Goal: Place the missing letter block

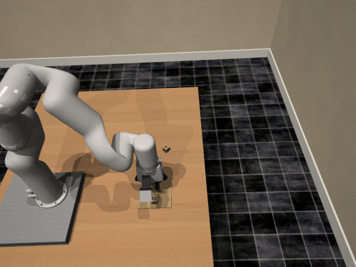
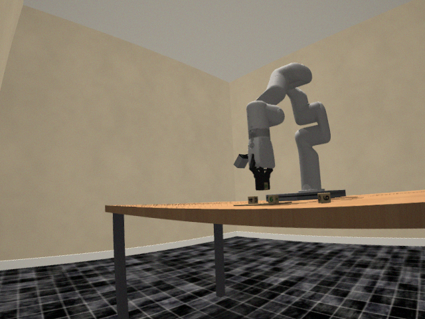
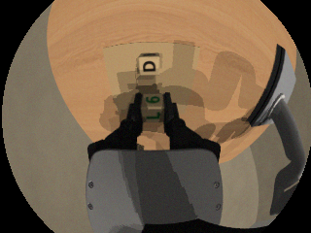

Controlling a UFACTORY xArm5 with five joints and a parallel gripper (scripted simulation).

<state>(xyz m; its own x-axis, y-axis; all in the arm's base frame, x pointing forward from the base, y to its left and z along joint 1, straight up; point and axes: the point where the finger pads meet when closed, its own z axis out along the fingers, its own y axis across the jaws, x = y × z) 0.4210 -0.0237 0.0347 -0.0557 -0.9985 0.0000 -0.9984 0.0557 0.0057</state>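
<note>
My gripper is now 7 cm above the tan mat.
</note>
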